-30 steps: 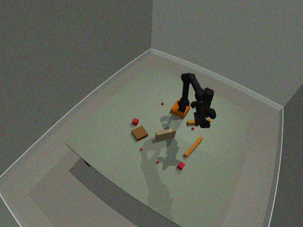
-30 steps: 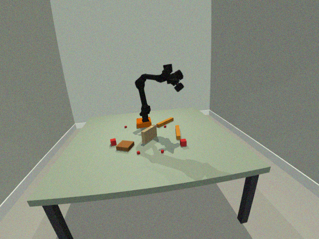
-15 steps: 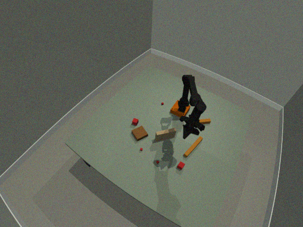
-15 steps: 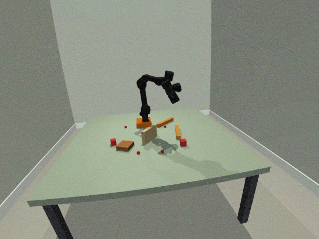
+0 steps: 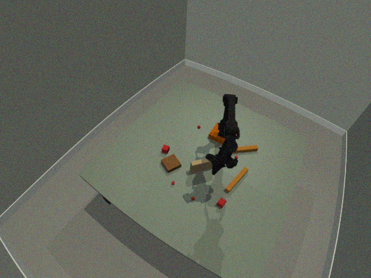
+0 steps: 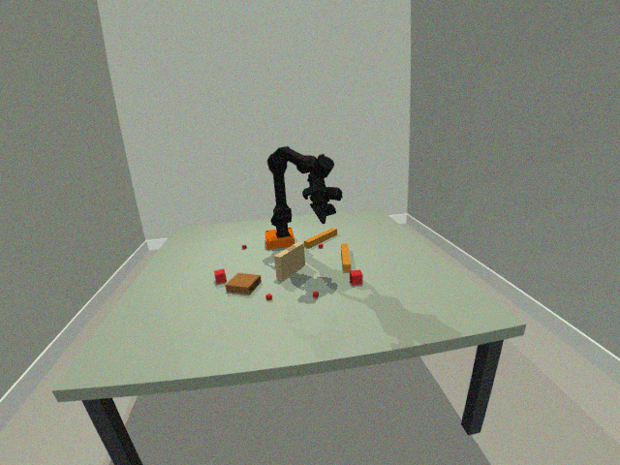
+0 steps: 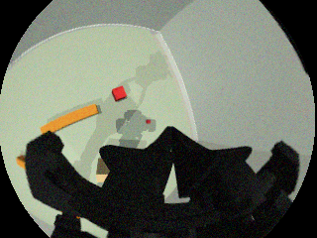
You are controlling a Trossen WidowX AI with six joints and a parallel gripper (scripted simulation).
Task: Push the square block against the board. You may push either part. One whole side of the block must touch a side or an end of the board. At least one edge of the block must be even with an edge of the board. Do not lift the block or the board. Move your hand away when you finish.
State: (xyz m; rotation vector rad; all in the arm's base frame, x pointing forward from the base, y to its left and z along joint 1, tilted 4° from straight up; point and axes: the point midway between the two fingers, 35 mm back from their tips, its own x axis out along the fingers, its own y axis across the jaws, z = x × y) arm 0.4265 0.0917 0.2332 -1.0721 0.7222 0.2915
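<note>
Now: the board 190 mm below my gripper tip, 150 mm behind it and 100 mm to the right of it. Also, from my gripper tip: square block 300 mm to the right, 220 mm below, 80 mm behind.
</note>
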